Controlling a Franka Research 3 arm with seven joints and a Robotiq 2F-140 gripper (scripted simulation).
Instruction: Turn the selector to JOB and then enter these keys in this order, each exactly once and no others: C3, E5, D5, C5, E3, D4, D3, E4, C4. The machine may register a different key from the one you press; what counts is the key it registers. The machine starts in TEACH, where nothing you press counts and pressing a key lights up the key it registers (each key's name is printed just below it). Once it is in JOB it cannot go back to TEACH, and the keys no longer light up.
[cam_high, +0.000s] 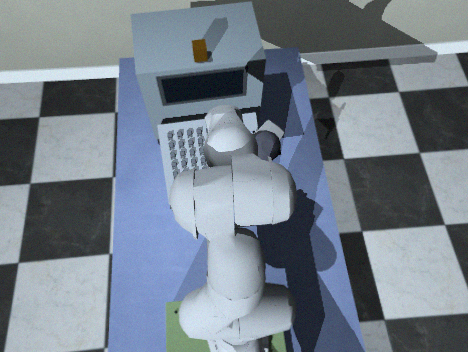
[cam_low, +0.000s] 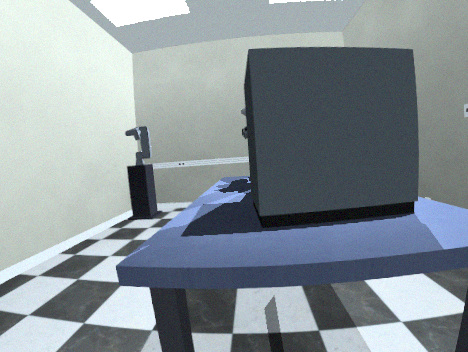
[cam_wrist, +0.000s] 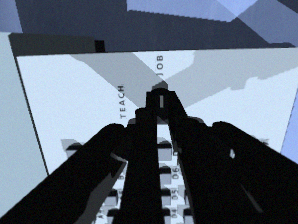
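Right now my hand is 2 cm above the black selector knob and 1 cm short of it. Also, from my hand: sloped keypad (11 cm to the left, 7 cm below, 3 cm ahead).
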